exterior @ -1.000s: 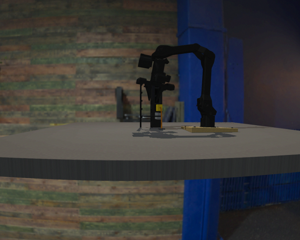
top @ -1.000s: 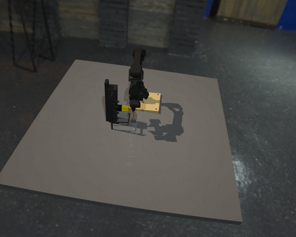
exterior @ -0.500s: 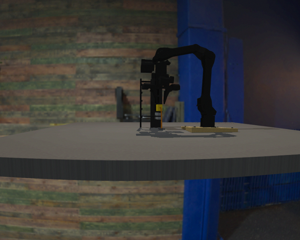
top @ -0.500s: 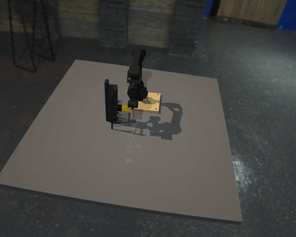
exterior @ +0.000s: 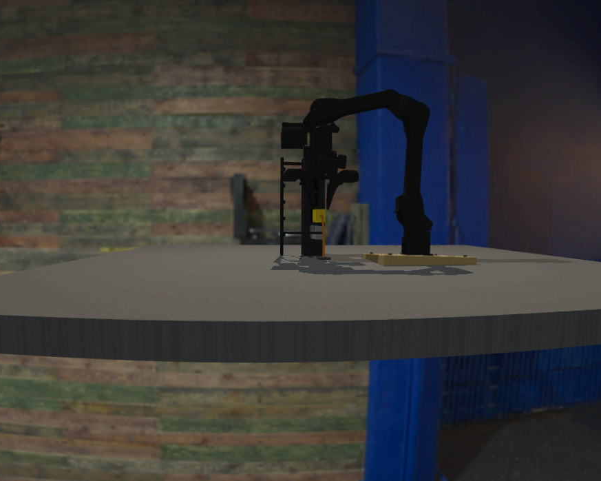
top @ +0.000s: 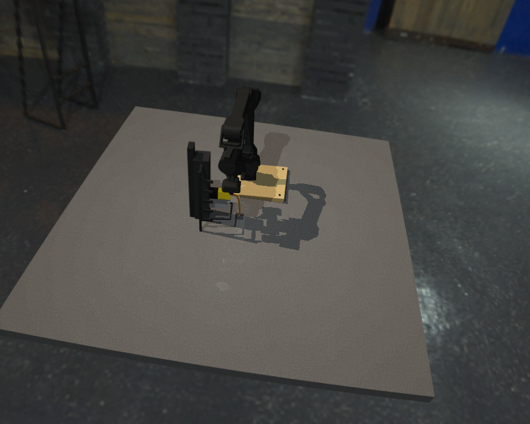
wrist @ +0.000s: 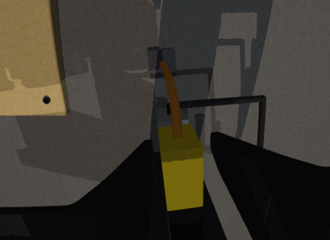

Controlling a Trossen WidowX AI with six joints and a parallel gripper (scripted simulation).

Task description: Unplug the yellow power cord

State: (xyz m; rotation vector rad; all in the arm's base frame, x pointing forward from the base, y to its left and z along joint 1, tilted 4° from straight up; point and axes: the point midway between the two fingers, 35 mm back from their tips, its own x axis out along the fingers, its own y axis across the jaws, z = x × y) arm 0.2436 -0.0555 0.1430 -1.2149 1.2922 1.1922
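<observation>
Right now my gripper tip is 4 cm to the left of the yellow plug and 1 cm above it.
</observation>
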